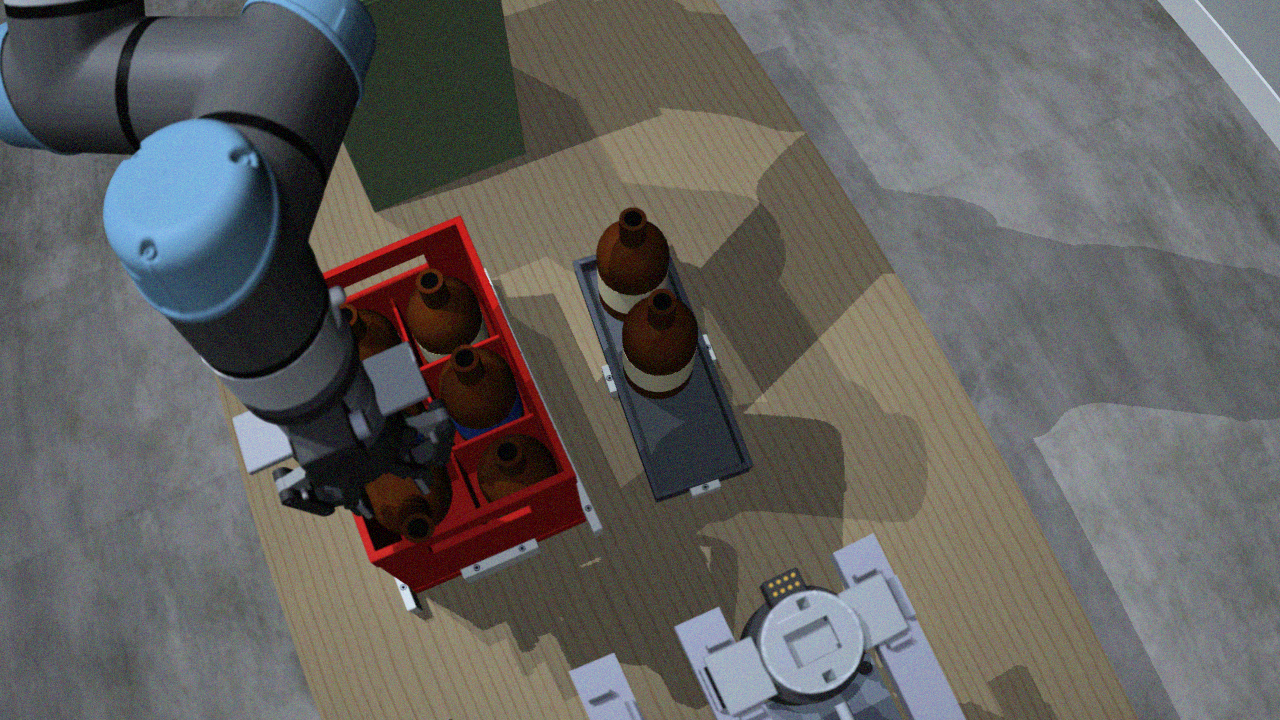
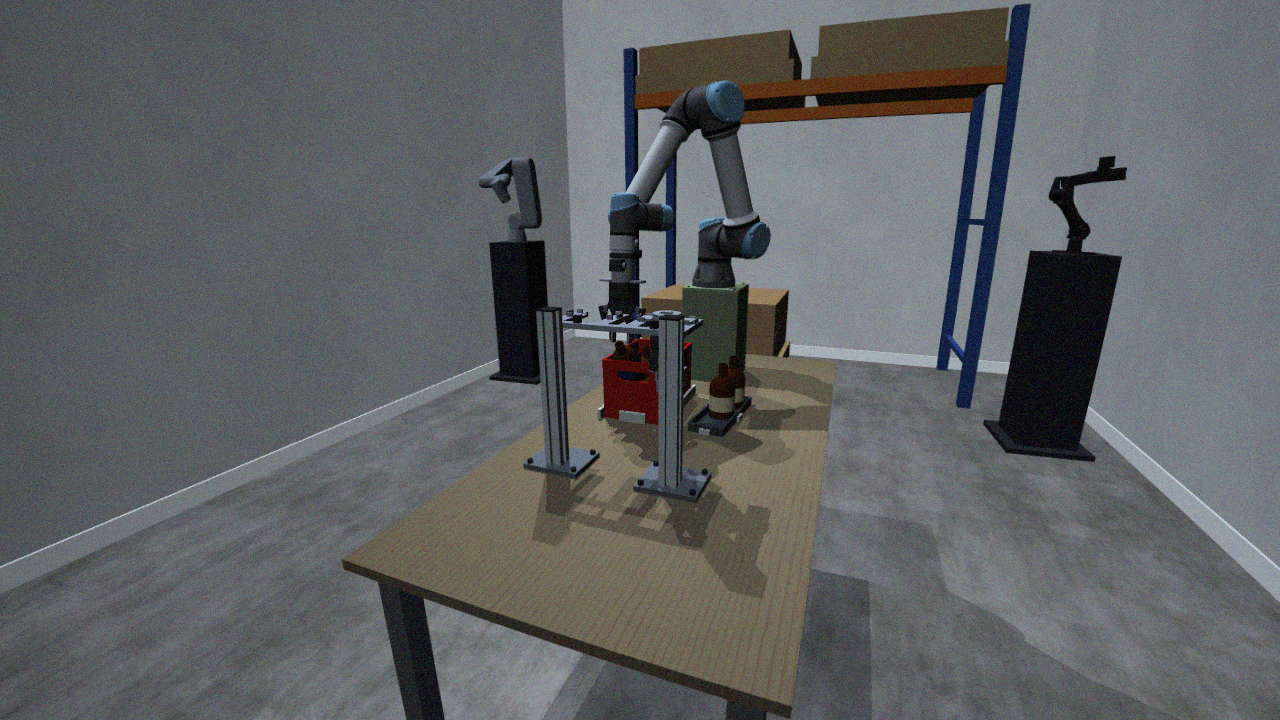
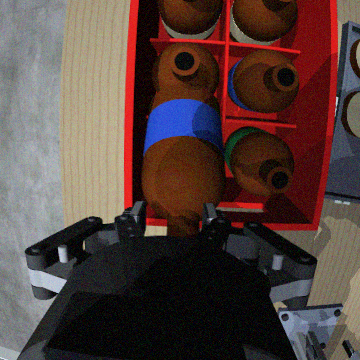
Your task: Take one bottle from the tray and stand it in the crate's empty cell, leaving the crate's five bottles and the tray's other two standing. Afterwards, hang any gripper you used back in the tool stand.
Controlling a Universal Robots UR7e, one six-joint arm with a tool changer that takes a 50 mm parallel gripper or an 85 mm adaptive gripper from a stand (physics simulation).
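Where they show: arm's base at its link origin: (image 2: 713, 285).
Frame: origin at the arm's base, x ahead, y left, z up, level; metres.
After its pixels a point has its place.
Note:
My gripper (image 1: 371, 479) (image 2: 623, 315) (image 3: 172, 218) is open above the near left end of the red crate (image 1: 554, 501) {x 0.530, y -0.058, z -0.205 m} (image 2: 617, 402) {x 0.523, y -0.176, z -0.276 m} (image 3: 129, 150) {x 0.453, y -0.211, z -0.152 m}. A brown bottle with a blue label (image 1: 393, 499) {x 0.492, y -0.176, z -0.120 m} (image 3: 184, 167) {x 0.462, y -0.164, z -0.122 m} is tilted in the near left cell, its neck leaning over the near wall between the open fingers, with gaps on both sides. How deep its base sits is hidden. The crate's five other bottles stand in their cells. Two brown bottles with cream labels (image 1: 632, 259) {x 0.350, y 0.114, z -0.207 m} (image 1: 659, 344) {x 0.441, y 0.095, z -0.209 m} stand in the dark tray (image 1: 684, 447) {x 0.511, y 0.089, z -0.322 m} (image 3: 345, 170) {x 0.512, y 0.090, z -0.322 m}, right of the crate.
The tool stand (image 1: 913, 662) {x 0.787, y 0.081, z 0.015 m} (image 2: 669, 402) {x 0.872, y 0.069, z -0.126 m} (image 3: 315, 320) {x 0.813, y 0.089, z -0.315 m} is beyond the crate's near end and holds another gripper (image 1: 810, 640). A green pedestal (image 1: 438, 98) {x 0.098, y 0.018, z -0.173 m} (image 2: 716, 326) {x 0.098, y 0.032, z -0.128 m} carries the arm behind the crate. Small white brackets surround the crate and tray.

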